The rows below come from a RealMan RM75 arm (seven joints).
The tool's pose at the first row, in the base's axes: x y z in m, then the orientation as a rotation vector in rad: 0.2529 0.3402 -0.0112 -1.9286 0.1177 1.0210
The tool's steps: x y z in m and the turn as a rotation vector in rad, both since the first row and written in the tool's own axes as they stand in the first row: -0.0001 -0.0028 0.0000 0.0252 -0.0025 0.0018; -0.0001 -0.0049 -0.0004 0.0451 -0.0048 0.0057; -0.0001 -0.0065 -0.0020 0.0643 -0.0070 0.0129; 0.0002 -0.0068 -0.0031 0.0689 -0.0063 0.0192; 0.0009 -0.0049 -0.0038 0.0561 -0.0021 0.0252; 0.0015 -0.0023 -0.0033 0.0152 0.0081 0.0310; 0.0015 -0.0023 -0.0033 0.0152 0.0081 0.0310; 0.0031 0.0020 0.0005 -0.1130 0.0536 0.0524; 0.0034 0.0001 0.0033 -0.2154 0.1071 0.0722; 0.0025 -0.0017 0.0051 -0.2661 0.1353 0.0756; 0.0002 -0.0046 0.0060 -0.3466 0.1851 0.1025; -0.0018 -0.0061 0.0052 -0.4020 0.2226 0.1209
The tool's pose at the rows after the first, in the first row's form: 0.2541 0.3418 -0.0092 -1.9047 0.1303 1.0185; 0.2553 0.3427 -0.0077 -1.8859 0.1424 1.0184; 0.2570 0.3424 -0.0062 -1.8681 0.1574 1.0205; 0.2580 0.3418 -0.0060 -1.8650 0.1660 1.0228; 0.2580 0.3404 -0.0076 -1.8795 0.1681 1.0259; 0.2569 0.3395 -0.0099 -1.9226 0.1600 1.0300; 0.2569 0.3395 -0.0099 -1.9226 0.1600 1.0300; 0.2537 0.3404 -0.0148 -2.0657 0.1443 1.0299; 0.2531 0.3437 -0.0144 -2.1895 0.1439 1.0115; 0.2522 0.3458 -0.0130 -2.2508 0.1379 0.9949; 0.2515 0.3475 -0.0096 -2.3535 0.1537 0.9760; 0.2514 0.3471 -0.0070 -2.4258 0.1666 0.9579
